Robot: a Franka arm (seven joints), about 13 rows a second.
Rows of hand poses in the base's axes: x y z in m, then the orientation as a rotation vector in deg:
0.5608 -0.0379 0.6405 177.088 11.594 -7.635
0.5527 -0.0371 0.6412 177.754 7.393 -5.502
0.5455 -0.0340 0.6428 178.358 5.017 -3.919
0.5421 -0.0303 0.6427 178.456 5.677 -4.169
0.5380 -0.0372 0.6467 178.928 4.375 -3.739
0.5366 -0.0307 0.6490 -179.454 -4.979 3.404
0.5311 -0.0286 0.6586 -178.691 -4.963 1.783
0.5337 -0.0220 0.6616 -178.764 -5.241 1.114
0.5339 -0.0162 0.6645 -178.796 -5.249 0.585
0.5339 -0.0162 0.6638 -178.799 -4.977 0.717
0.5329 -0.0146 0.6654 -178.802 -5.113 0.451
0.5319 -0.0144 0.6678 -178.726 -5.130 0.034
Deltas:
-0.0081 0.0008 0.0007 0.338 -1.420 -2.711
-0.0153 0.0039 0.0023 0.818 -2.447 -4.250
-0.0187 0.0076 0.0022 0.948 -2.271 -3.837
-0.0228 0.0007 0.0062 1.356 -2.543 -4.692
-0.0242 0.0072 0.0085 2.806 -2.663 -4.372
-0.0297 0.0093 0.0181 3.659 -3.639 -4.382
-0.0271 0.0159 0.0211 3.619 -4.068 -4.194
-0.0269 0.0217 0.0240 3.612 -4.408 -4.181
-0.0269 0.0217 0.0233 3.603 -4.327 -4.357
-0.0279 0.0233 0.0249 3.612 -4.496 -4.267
-0.0289 0.0235 0.0273 3.706 -4.757 -4.252

